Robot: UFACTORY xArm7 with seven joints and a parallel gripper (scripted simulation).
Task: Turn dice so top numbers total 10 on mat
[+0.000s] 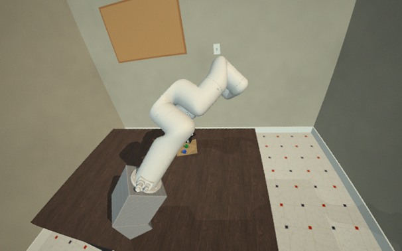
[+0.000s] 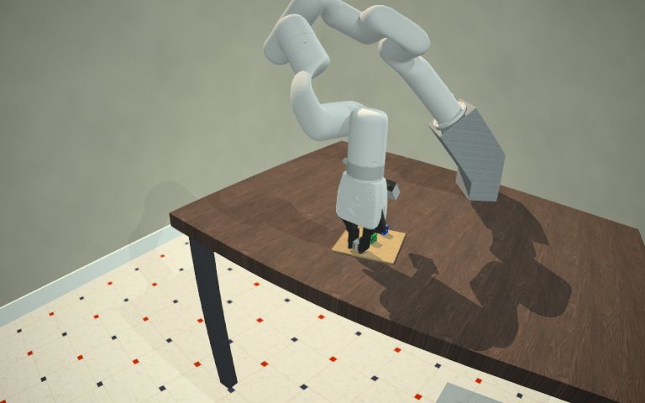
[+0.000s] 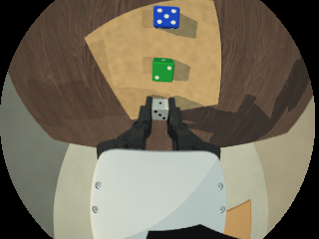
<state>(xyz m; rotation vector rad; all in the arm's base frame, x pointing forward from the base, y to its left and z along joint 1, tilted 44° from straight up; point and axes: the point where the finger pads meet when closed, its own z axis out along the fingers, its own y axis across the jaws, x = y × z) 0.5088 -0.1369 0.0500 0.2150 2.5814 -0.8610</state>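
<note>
Now: the white die 10 mm below my hand. The rest, counted from my hand: green die 50 mm behind, 20 mm to the left, 10 mm below; tan mat 50 mm behind, 30 mm below, 10 mm to the left; blue die 100 mm behind, 30 mm to the left, 10 mm below.
</note>
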